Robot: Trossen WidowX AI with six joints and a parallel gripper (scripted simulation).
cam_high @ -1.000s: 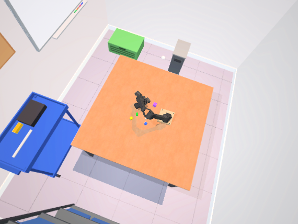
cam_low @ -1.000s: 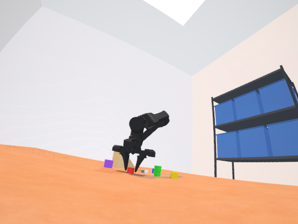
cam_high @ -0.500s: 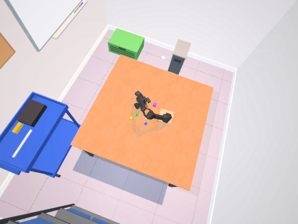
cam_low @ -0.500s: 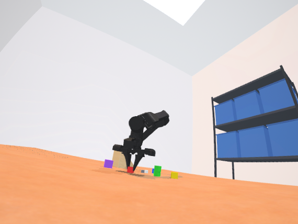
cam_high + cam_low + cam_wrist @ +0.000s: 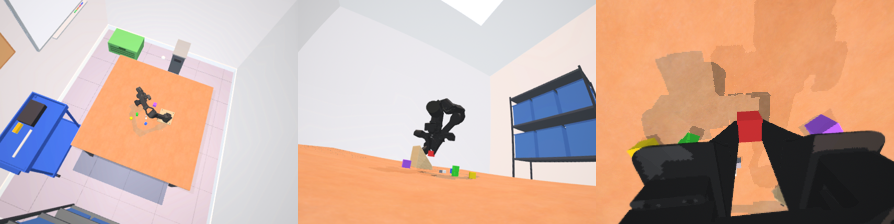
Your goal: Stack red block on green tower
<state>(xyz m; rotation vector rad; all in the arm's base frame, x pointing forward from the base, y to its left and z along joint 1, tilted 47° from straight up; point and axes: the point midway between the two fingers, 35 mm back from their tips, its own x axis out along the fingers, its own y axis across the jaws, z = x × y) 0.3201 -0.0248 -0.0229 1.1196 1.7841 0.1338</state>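
My gripper tip is now 19 cm to the right of the yellow block, 7 cm above it and 6 cm short of it. Round my gripper tip: red block right at my gripper tip; small white block 12 cm to the left, 10 cm behind, 7 cm below; purple block 13 cm behind, 8 cm to the right, 6 cm below.
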